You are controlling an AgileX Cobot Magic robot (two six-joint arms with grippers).
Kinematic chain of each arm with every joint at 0, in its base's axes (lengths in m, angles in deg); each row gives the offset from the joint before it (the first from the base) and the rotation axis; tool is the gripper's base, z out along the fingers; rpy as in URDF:
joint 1: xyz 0 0 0.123 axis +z
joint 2: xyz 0 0 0 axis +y
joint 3: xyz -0.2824 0 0.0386 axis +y
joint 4: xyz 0.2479 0 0.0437 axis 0.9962 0 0.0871
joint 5: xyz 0 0 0 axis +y
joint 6: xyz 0.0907 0 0.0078 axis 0.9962 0 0.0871
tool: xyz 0 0 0 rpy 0 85 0
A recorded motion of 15 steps. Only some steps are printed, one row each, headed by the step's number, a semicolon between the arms.
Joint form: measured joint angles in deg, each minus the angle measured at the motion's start. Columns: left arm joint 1, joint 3, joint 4, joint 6, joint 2, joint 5; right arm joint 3, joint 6, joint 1, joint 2, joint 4, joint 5.
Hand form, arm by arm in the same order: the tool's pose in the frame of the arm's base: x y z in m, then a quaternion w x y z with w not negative. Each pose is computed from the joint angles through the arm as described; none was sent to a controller.
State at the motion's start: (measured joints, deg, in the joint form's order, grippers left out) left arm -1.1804 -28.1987 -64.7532 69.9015 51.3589 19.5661; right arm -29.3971 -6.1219 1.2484 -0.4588 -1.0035 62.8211
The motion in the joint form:
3: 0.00 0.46 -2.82 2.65 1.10 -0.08; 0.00 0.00 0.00 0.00 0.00 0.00
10: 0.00 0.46 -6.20 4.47 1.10 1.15; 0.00 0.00 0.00 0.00 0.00 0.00
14: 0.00 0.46 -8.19 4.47 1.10 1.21; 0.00 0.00 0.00 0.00 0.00 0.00
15: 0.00 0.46 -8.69 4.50 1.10 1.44; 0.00 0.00 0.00 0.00 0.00 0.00
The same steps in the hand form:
3: 0.1782 -0.0319 0.2666 0.51843 0.13519 0.83706 -0.11081; -0.0091 -0.0016 0.2778 0.51444 -0.05450 0.85524 -0.03063
10: 0.1779 -0.0342 0.2678 0.52083 0.13137 0.83360 -0.12884; -0.0091 -0.0016 0.2778 0.51444 -0.05450 0.85524 -0.03063
14: 0.1782 -0.0347 0.2688 0.52319 0.11819 0.83231 -0.13984; -0.0091 -0.0016 0.2778 0.51444 -0.05450 0.85524 -0.03063
15: 0.1781 -0.0351 0.2690 0.52317 0.11611 0.83192 -0.14391; -0.0091 -0.0016 0.2778 0.51444 -0.05450 0.85524 -0.03063

